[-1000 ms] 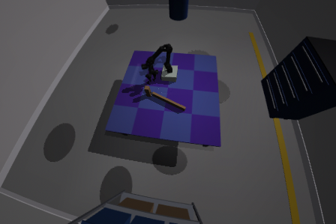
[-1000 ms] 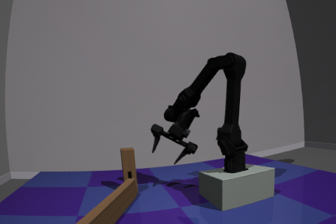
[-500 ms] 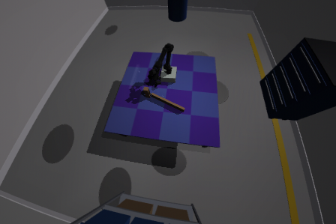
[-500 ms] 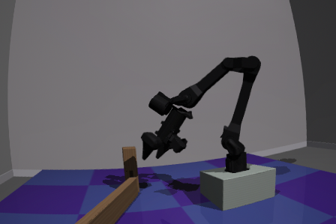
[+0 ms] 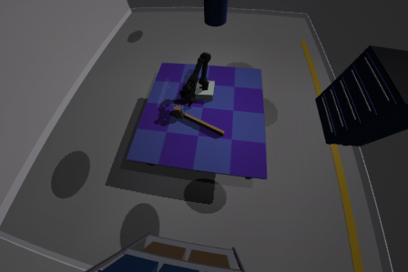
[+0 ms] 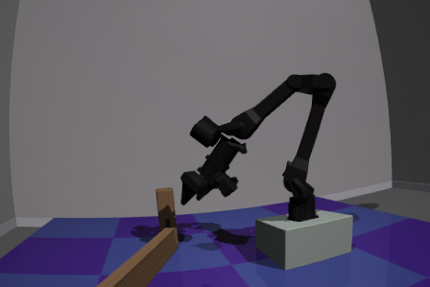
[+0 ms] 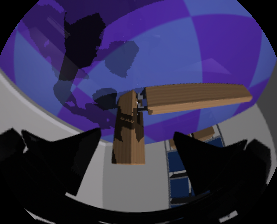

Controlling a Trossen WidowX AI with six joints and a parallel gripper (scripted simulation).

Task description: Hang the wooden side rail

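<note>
Now: the wooden headboard post 70 mm below my gripper tip, 60 mm to the right of it and 60 mm ahead of it.
</note>
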